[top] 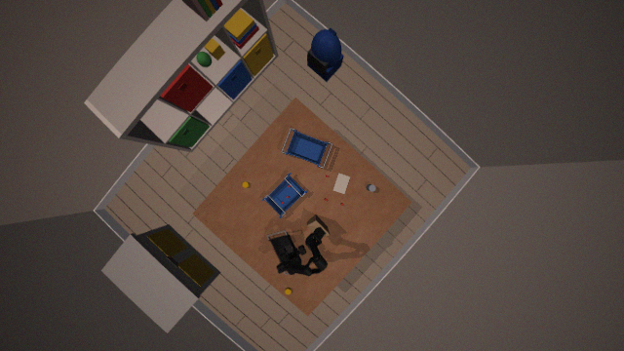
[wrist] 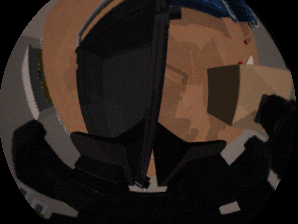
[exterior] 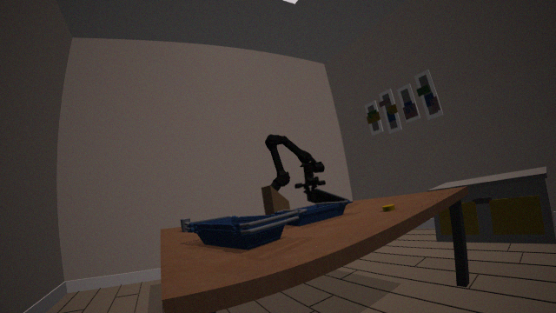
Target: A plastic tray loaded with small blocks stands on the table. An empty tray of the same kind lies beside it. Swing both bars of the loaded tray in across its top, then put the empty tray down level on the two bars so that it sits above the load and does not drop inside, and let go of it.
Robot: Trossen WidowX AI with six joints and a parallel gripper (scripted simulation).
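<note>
The tray lies 8 cm to the left of my gripper tip, 2 cm ahead of it and 1 cm below it. Round my gripper tip: white sheet: 61 cm to the right, 13 cm ahead, 8 cm below; then grey cylinder: 76 cm to the right, 5 cm below, 5 cm behind.
</note>
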